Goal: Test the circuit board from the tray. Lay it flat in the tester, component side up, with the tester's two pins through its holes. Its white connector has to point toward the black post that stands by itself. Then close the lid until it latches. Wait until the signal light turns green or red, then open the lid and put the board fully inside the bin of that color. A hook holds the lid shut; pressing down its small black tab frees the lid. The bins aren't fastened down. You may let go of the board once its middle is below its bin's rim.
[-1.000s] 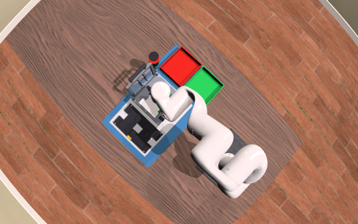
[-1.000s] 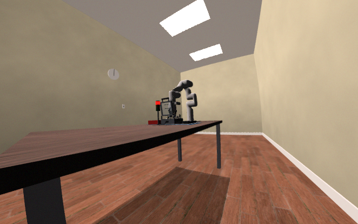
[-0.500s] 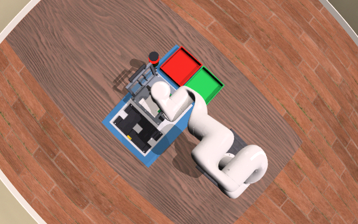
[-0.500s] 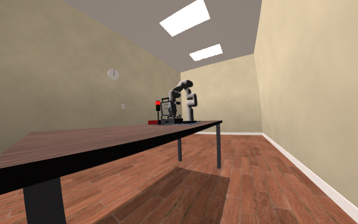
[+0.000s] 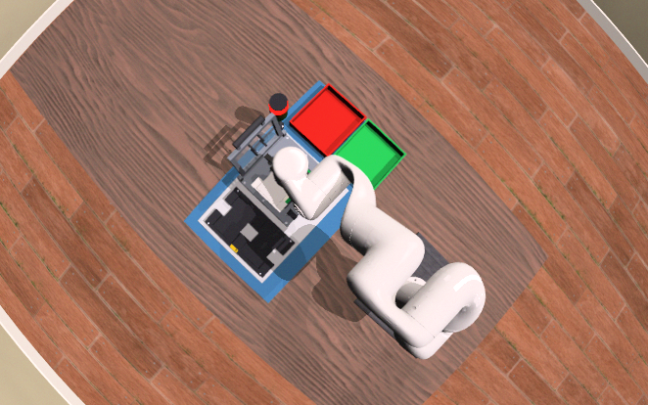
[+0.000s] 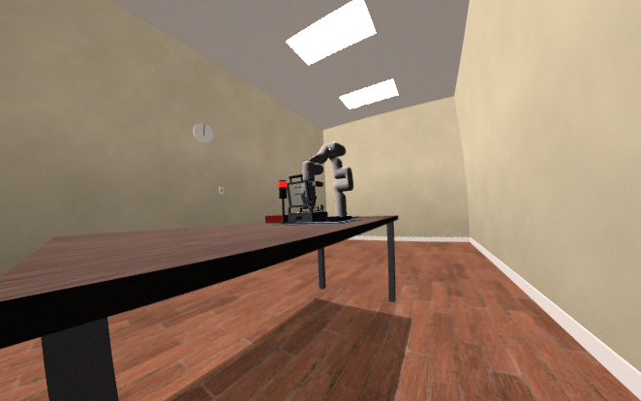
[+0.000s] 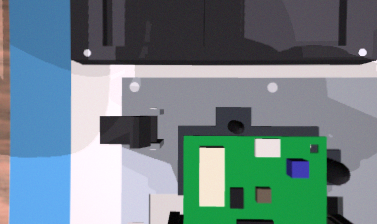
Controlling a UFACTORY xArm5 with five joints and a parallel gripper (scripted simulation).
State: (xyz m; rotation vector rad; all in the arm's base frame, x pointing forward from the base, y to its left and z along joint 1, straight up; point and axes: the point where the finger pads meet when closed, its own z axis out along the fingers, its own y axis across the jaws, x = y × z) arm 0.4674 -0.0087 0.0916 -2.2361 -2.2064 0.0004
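My hand is 10 mm above the green circuit board. From my hand the other things lie so: green bin: 110 mm behind, 200 mm to the right, 80 mm below; tester lid: 120 mm ahead, 90 mm above; red bin: 40 mm ahead, 200 mm to the right, 80 mm below.
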